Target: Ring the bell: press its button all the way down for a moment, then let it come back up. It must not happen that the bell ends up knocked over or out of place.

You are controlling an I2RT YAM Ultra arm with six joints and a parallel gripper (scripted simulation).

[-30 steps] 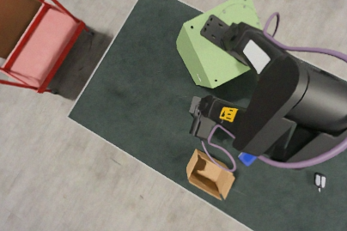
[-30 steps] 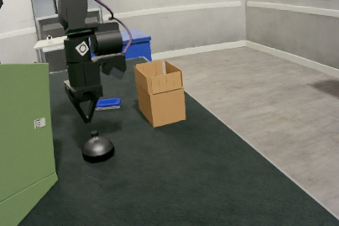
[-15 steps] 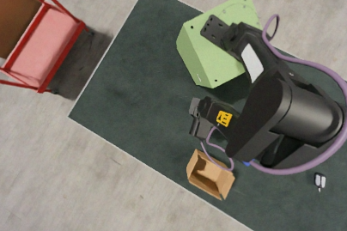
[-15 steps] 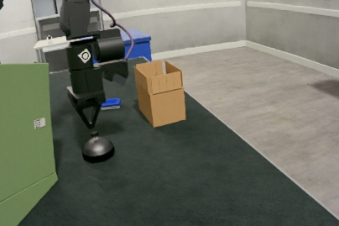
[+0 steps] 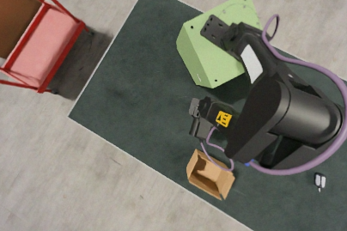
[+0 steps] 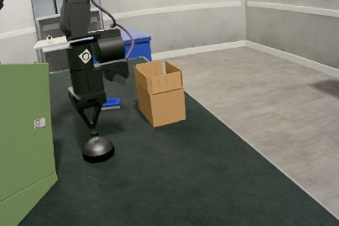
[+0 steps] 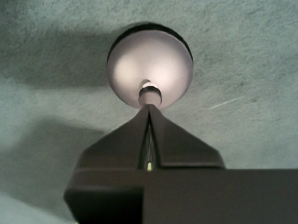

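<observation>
Right now the button is 30 mm below my hand. The rest, counted from my hand: bell: 40 mm below; flat blue box: 310 mm to the left, 70 mm below, 50 mm ahead; black-and-white object: 620 mm to the left, 70 mm below, 10 mm behind.
</observation>
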